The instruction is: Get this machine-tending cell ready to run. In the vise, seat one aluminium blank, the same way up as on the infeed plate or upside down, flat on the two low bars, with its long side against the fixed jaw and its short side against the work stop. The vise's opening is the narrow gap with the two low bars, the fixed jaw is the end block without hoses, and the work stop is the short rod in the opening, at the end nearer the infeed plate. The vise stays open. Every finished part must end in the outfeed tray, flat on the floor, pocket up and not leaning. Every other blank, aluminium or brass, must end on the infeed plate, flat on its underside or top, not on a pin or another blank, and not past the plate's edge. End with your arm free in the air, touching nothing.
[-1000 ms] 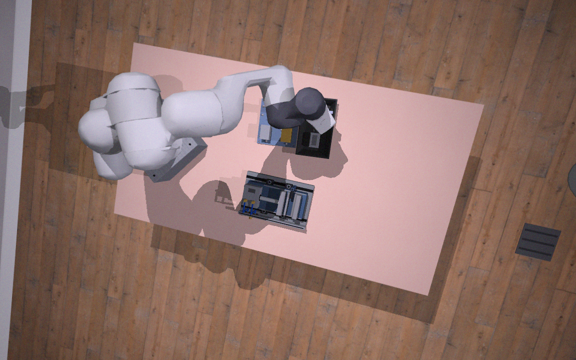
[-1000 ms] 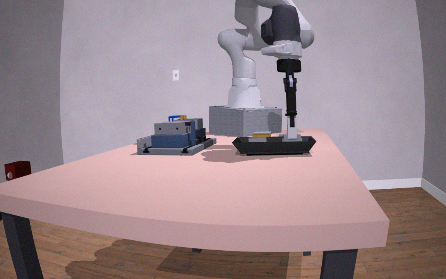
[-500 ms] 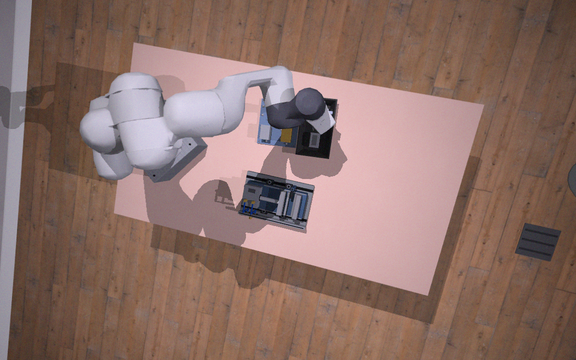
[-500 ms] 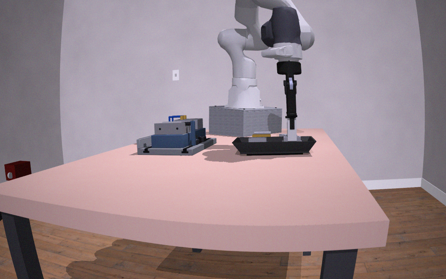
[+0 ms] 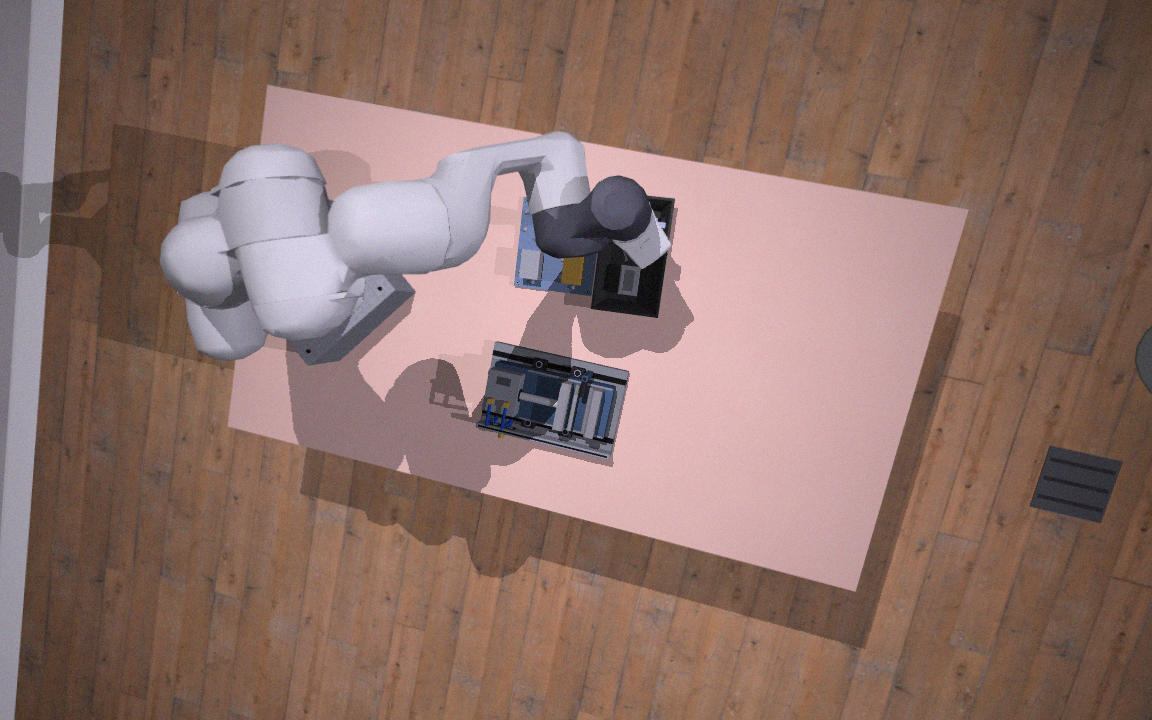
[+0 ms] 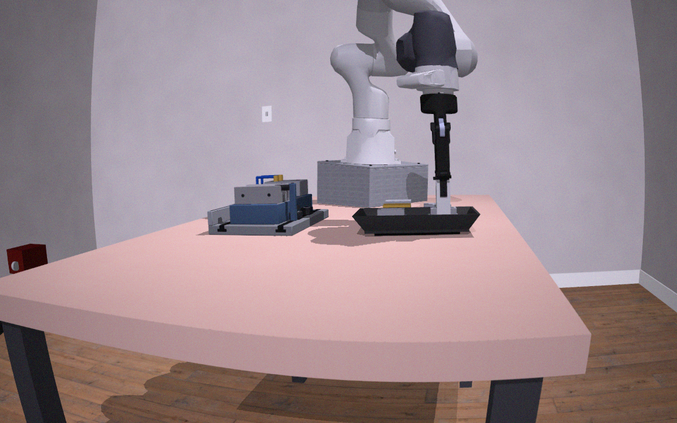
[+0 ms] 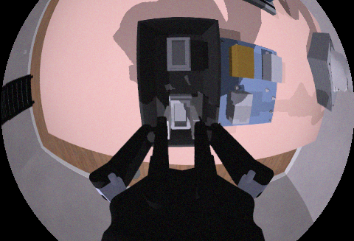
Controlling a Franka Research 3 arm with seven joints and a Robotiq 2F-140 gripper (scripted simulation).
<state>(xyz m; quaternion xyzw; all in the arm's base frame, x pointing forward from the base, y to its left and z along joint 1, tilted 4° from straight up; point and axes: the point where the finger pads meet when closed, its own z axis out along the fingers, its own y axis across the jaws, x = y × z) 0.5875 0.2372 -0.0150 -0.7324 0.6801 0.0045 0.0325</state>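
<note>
The aluminium blank is 120 mm behind my hand, 40 mm below it and 20 mm to the right of it. From my hand the other things lie so: cylinder: 380 mm to the right, 200 mm behind, 10 mm above; brass blank: 110 mm behind, 100 mm to the right, 40 mm below; vise: 380 mm to the right, 100 mm behind, 30 mm below.
</note>
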